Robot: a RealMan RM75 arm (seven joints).
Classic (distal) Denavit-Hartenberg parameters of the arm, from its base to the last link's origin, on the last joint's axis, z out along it. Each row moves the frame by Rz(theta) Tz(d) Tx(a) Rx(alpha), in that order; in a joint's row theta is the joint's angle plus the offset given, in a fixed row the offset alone. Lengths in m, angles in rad.
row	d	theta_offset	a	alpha
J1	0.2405	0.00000	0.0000	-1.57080
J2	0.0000	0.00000	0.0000	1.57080
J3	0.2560	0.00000	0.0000	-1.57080
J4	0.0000	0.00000	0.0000	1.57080
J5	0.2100	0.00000	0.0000	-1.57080
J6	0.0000	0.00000	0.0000	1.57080
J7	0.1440	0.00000	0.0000	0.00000
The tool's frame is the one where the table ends.
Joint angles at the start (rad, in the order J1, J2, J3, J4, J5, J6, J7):
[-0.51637 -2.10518 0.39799 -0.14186 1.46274 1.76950 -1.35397]
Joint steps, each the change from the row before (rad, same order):
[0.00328 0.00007 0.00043 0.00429 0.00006 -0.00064 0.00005]
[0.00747 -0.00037 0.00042 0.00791 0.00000 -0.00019 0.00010]
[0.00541 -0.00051 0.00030 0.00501 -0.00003 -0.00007 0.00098]
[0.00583 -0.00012 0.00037 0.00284 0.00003 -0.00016 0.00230]
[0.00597 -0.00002 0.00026 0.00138 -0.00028 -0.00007 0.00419]
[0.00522 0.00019 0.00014 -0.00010 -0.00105 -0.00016 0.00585]
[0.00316 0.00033 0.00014 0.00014 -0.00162 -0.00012 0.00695]
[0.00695 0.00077 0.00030 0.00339 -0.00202 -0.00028 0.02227]
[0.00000 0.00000 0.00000 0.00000 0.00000 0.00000 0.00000]
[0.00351 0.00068 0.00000 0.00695 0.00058 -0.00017 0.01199]
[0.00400 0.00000 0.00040 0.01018 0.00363 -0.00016 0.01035]
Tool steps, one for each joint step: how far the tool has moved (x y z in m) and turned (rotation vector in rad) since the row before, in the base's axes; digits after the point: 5 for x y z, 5 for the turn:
[-0.00117 -0.00031 0.00051 0.00214 0.00367 0.00206]
[-0.00236 -0.00102 0.00091 0.00442 0.00563 0.00474]
[-0.00161 -0.00086 0.00049 0.00331 0.00395 0.00353]
[-0.00172 -0.00116 0.00030 0.00295 0.00377 0.00449]
[-0.00172 -0.00132 0.00018 0.00376 0.00395 0.00505]
[-0.00154 -0.00120 0.00013 0.00471 0.00400 0.00517]
[-0.00104 -0.00061 0.00028 0.00609 0.00489 0.00320]
[-0.00237 -0.00114 0.00091 0.01891 0.01860 0.00420]
[0.00000 0.00000 0.00000 0.00000 0.00000 0.00000]
[-0.00143 -0.00011 0.00115 0.01219 0.01453 -0.00060]
[-0.00137 -0.00024 0.00100 0.01008 0.01628 -0.00301]

